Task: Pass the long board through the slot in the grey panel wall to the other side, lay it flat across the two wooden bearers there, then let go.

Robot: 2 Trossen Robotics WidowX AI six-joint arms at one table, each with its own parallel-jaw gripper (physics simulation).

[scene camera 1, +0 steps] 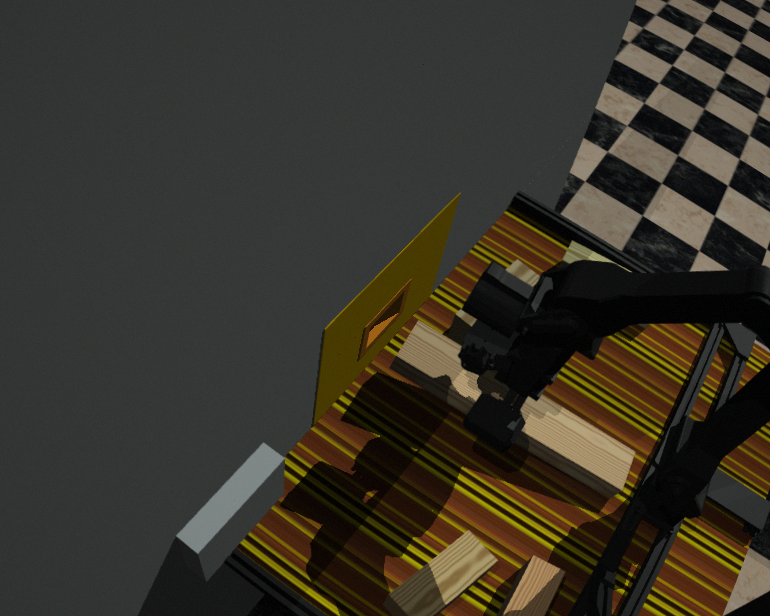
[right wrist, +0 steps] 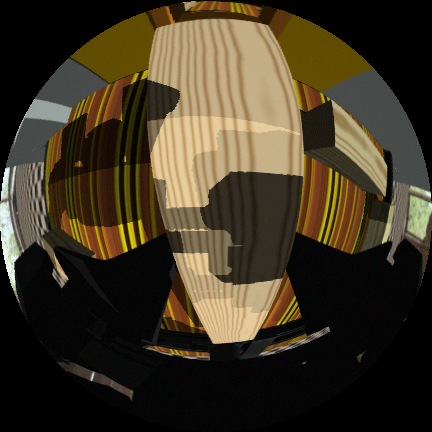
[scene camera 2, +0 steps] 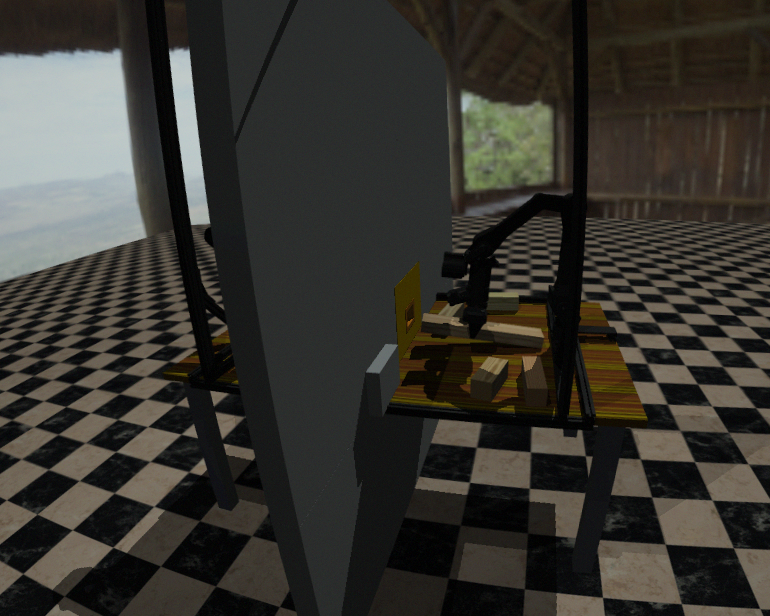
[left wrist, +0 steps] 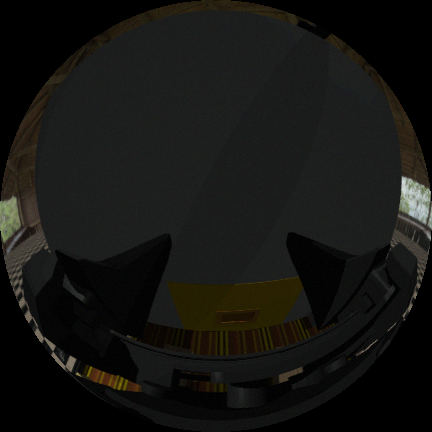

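Note:
The long pale board is held roughly level above the striped table. My right gripper is shut on it near its middle. The board's far end points at the orange-rimmed slot in the yellow plate on the grey panel wall; it is close to the slot, on the right arm's side. My left gripper is open and empty, facing the wall from the other side. The bearers are hard to tell; a pale wooden patch shows low in the left wrist view.
Two loose wooden blocks stand near the table's front edge. Another block lies beside the board, partly behind the arm. A pale yellow block is at the back. A light grey block juts from the wall.

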